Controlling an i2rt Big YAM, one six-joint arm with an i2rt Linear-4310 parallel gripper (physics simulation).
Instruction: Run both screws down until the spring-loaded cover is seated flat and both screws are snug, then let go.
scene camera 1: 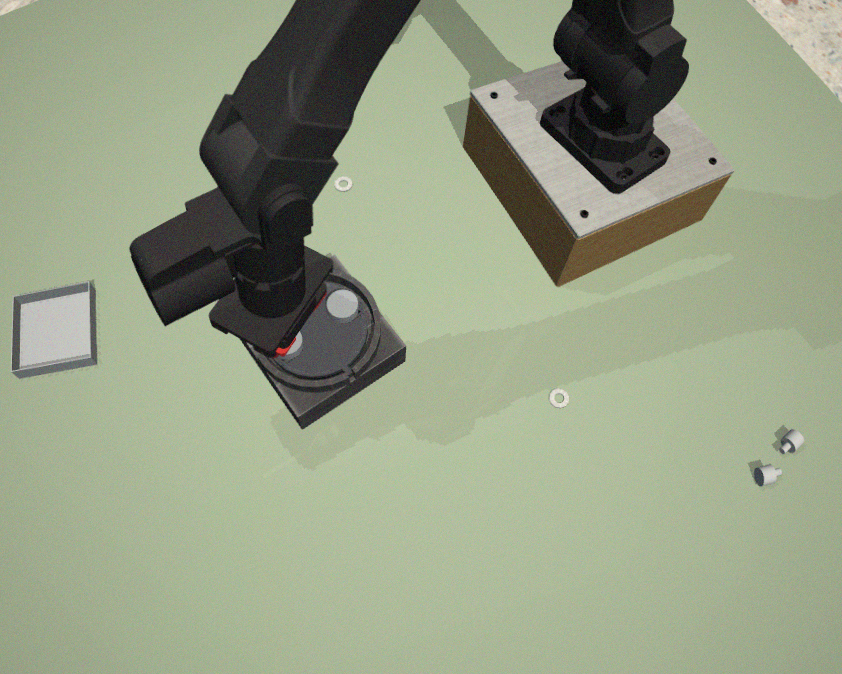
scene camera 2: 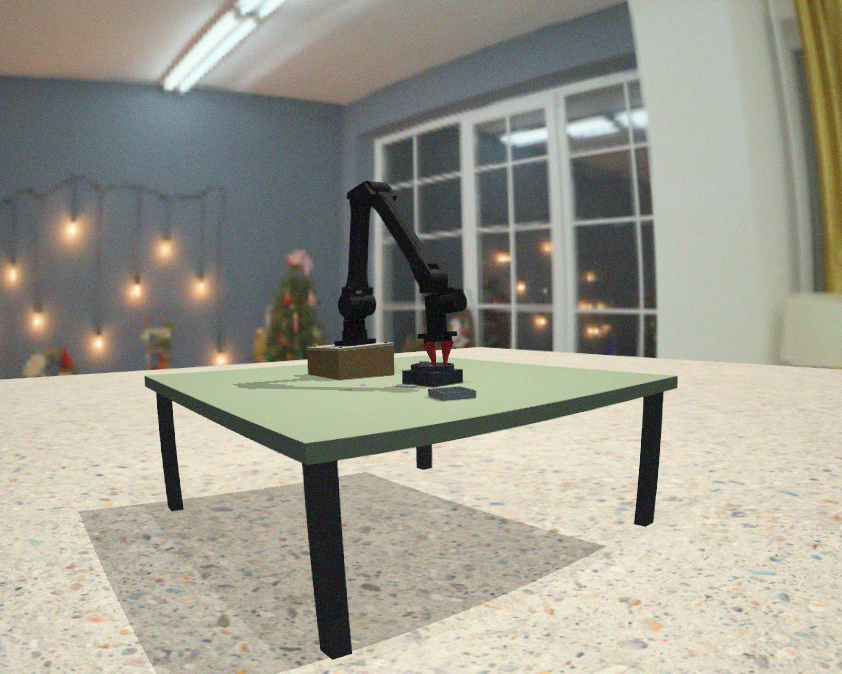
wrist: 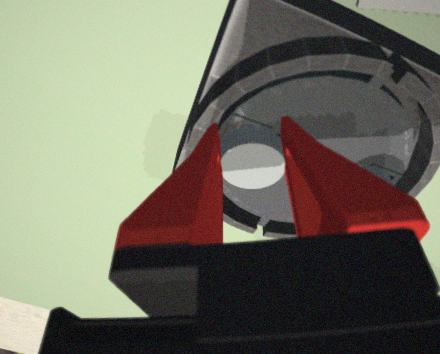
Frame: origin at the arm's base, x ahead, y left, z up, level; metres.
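Seen in the pictures: gripper, fingertip midpoint: (scene camera 1: 278, 341) (scene camera 2: 440, 367) (wrist: 249, 130); arm's base at its link origin: (scene camera 1: 603, 141) (scene camera 2: 355, 344).
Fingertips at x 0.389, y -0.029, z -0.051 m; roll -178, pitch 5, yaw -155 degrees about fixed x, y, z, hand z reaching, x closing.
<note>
Offsets run from my fingertips to a thing's top centre. "spot": to the spot under its first point.
A dark square base @[dx -0.037, dy +0.010, dz +0.006 m] (scene camera 1: 381, 351) (scene camera 2: 432, 376) (wrist: 268, 28) carries a round grey cover @[dx -0.037, dy +0.010, dz +0.003 m] (scene camera 1: 334, 344) (wrist: 324, 102) inside a dark ring. Two pale round screw heads sit in the cover. My red-fingered gripper (scene camera 1: 282, 349) (scene camera 2: 439, 353) (wrist: 249, 130) points straight down over the cover's left side. Its fingers are shut on the left screw @[dx -0.005, dy +0.010, dz +0.014 m] (scene camera 1: 294, 345) (wrist: 253, 165), one on each side of the head. The other screw @[spot: dx -0.069, dy +0.011, dz +0.015 m] (scene camera 1: 342, 304) (wrist: 380, 166) stands free to the right, partly hidden in the wrist view.
The arm's wooden pedestal (scene camera 1: 552, 221) (scene camera 2: 350, 361) stands at the back right. Two white washers @[dx -0.172, dy -0.142, dz -0.048 m] (scene camera 1: 344, 183) @[dx -0.199, dy +0.198, dz -0.048 m] (scene camera 1: 559, 397) lie on the green table. A grey plate @[dx +0.186, dy -0.174, dz -0.030 m] (scene camera 1: 90, 321) is at the left edge. A small dark plate (scene camera 2: 452, 393) lies near the base.
</note>
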